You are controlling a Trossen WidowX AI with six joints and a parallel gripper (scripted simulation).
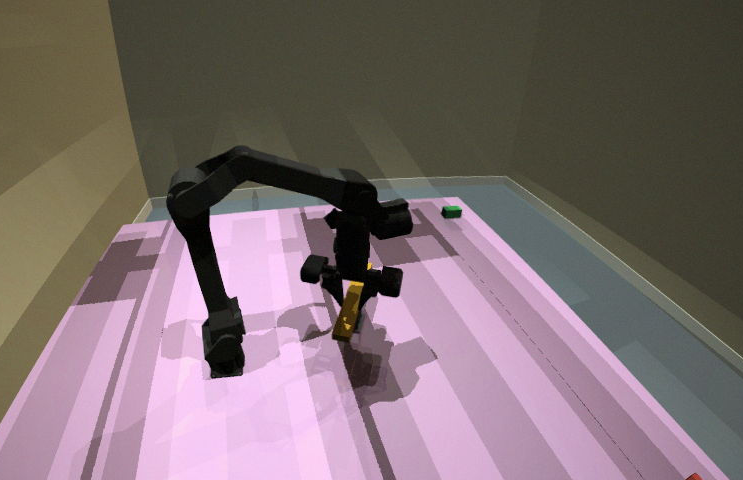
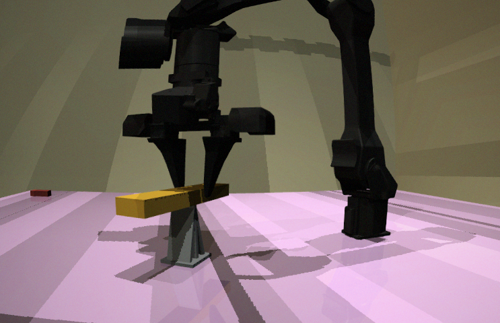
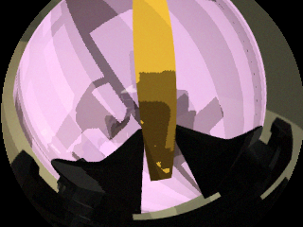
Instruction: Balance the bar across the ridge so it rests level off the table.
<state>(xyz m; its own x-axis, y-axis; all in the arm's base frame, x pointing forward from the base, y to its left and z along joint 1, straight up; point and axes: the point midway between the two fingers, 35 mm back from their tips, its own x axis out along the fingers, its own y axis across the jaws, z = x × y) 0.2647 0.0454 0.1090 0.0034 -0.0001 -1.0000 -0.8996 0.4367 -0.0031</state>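
Right now the yellow bar is 3 cm to the left of my gripper tip and 1 cm ahead of it. Round my gripper tip: small red block 55 cm to the right, 48 cm ahead, 7 cm below; small green block 48 cm ahead, 45 cm to the left, 6 cm below.
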